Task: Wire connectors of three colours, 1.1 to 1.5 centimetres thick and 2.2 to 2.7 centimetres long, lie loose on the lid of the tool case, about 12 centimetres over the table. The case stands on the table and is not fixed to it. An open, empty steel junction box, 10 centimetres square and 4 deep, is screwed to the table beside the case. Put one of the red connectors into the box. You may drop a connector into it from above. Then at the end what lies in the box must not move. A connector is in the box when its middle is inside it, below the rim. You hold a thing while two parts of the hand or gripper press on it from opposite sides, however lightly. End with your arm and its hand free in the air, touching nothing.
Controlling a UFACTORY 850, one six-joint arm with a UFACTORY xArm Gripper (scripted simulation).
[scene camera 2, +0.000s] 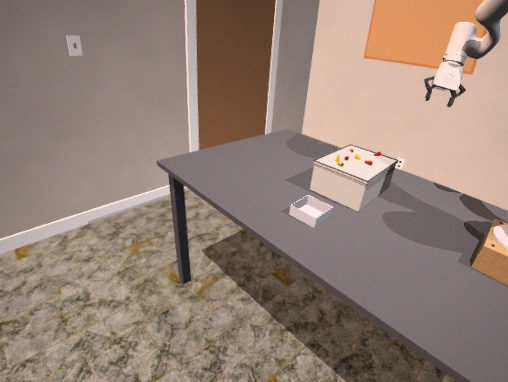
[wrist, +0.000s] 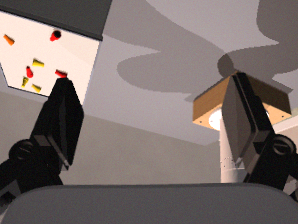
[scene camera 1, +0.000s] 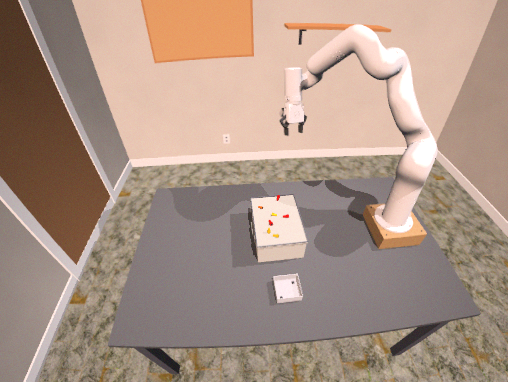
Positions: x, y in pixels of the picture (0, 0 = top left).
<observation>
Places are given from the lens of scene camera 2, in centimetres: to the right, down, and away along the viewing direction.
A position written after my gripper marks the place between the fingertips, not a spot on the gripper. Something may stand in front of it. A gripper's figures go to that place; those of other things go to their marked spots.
my gripper (scene camera 2: 437, 103): 78, -37, 112
tool case (scene camera 2: 349, 190): 34, 0, 98
</observation>
